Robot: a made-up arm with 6 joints.
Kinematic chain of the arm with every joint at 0, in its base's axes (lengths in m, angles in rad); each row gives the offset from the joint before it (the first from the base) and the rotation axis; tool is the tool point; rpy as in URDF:
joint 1: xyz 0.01 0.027 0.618 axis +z
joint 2: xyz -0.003 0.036 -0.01 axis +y
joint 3: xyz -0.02 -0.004 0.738 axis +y
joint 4: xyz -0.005 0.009 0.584 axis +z
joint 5: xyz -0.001 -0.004 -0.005 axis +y
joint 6: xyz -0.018 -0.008 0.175 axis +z
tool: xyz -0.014 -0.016 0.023 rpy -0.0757 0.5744 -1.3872
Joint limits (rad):
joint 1: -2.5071..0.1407
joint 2: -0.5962..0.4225
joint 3: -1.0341..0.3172
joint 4: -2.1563..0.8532
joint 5: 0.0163..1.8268
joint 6: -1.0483..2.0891
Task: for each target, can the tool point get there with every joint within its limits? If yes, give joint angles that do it. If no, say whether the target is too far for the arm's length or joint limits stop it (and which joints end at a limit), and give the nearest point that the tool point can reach.
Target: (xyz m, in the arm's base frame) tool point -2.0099 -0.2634 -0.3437
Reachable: no: too far | nearest point -1.1396 -0.1383 1.0629 | short by 1.659 m
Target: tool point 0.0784 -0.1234 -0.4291
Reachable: no: joint limits stop it (at a limit: joint 1, joint 2, joint 3, joint 4, joint 5) | nearest point -0.9275 -0.2093 1.0387 | short by 1.782 m
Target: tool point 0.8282 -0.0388 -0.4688
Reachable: no: joint limits stop it (at a limit: joint 1, joint 2, joint 3, joint 4, joint 5) | nearest point 0.7293 0.6840 1.0352 | short by 1.672 m
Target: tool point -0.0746 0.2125 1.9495
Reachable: yes | joints -1.9262 -0.0594 0.0604 -1.7802 1.5282 0.6932
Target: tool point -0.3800 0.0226 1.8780
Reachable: yes | joints -0.2006 0.1883 -0.8648 -1.7460 0.8849 -0.3930
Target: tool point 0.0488 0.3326 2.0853
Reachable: yes | joints -1.6608 -0.2390 0.0337 0.0528 0.3804 0.4685
